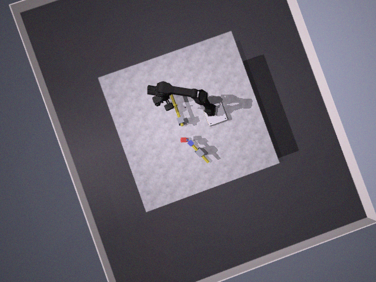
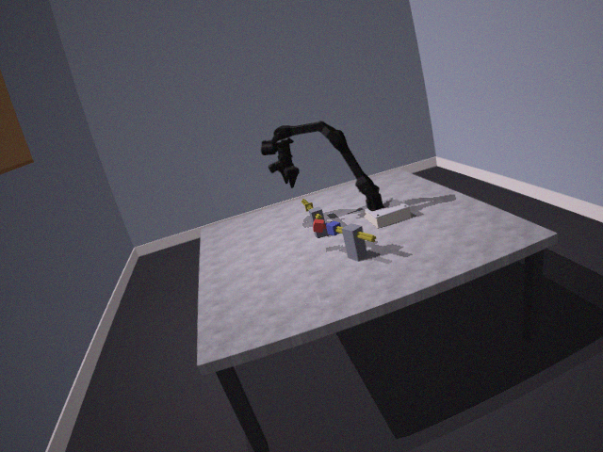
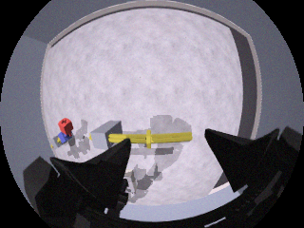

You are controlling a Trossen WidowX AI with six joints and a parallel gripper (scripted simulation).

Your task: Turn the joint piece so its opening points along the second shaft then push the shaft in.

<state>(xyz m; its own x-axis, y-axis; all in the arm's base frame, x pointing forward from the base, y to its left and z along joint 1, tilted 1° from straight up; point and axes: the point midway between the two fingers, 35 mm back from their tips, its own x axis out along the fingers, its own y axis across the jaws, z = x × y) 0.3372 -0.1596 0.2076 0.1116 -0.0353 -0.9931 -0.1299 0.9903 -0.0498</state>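
The red square joint piece is 5 cm behind my gripper tip, 33 cm to the left of it and 11 cm below it.
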